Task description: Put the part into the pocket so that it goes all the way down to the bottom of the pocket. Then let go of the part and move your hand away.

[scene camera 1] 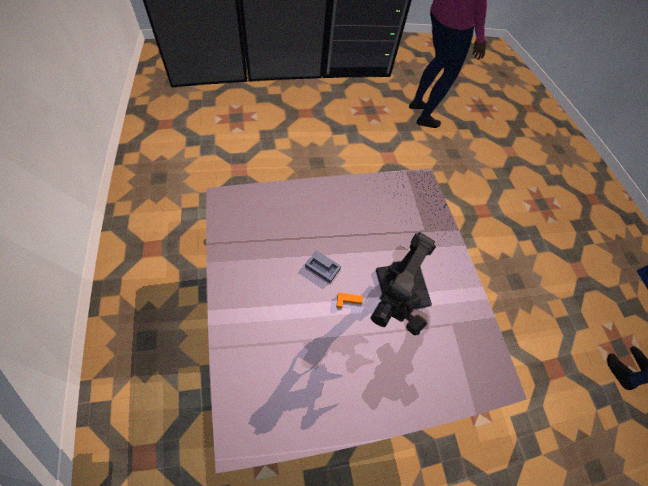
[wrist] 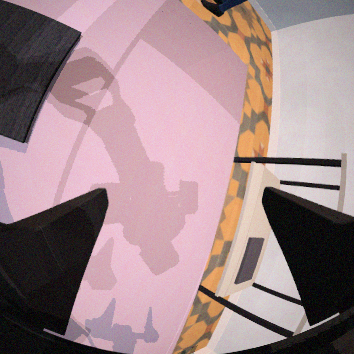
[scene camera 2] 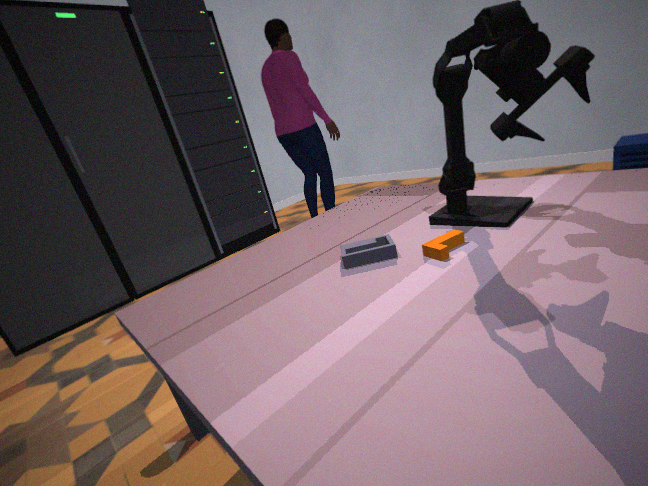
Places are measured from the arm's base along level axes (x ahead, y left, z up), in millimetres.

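Pixels of known places: gripper, fingertip midpoint: (wrist: pixel 186 195) (scene camera 2: pixel 565 122); arm's base, origin of the base link: (scene camera 1: pixel 393 276) (scene camera 2: pixel 457 210).
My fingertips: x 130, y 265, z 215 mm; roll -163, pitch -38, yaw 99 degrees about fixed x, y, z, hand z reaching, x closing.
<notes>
For each thing: its middle in the pictures, then the offset to it from my fingertips. Level surfaces: height alone.
- orange L-shaped part, body centre: (scene camera 2: pixel 448 244) (scene camera 1: pixel 349 301) dx +111, dy -226, dz -224 mm
- grey block, body centre: (scene camera 2: pixel 367 250) (scene camera 1: pixel 323 266) dx +161, dy -423, dz -221 mm
- pink table, its level: dz -239 mm
The orange L-shaped part (scene camera 1: pixel 351 298) (scene camera 2: pixel 443 243) lies flat on the table, between the grey pocket block and the arm's base, apart from both. The grey block (scene camera 1: pixel 316 275) (scene camera 2: pixel 370 257) sits on the table with its L-shaped pocket facing up and no part in it. My gripper (scene camera 1: pixel 398 321) (scene camera 2: pixel 566 121) (wrist: pixel 186 195) is open and empty, with its fingers wide apart. It hangs high above the table, on the far side of the arm's base from the block in scene camera 2. The part and the block do not show in the wrist view.
The arm's dark base plate (scene camera 1: pixel 422 299) (scene camera 2: pixel 497 206) (wrist: pixel 30 75) stands on the pink table (scene camera 1: pixel 261 209) (scene camera 2: pixel 293 355) (wrist: pixel 185 125), near the part. Tall black cabinets (scene camera 1: pixel 204 41) (scene camera 2: pixel 78 156) and a person in a magenta top (scene camera 1: pixel 459 15) (scene camera 2: pixel 286 88) stand beyond the table.
</notes>
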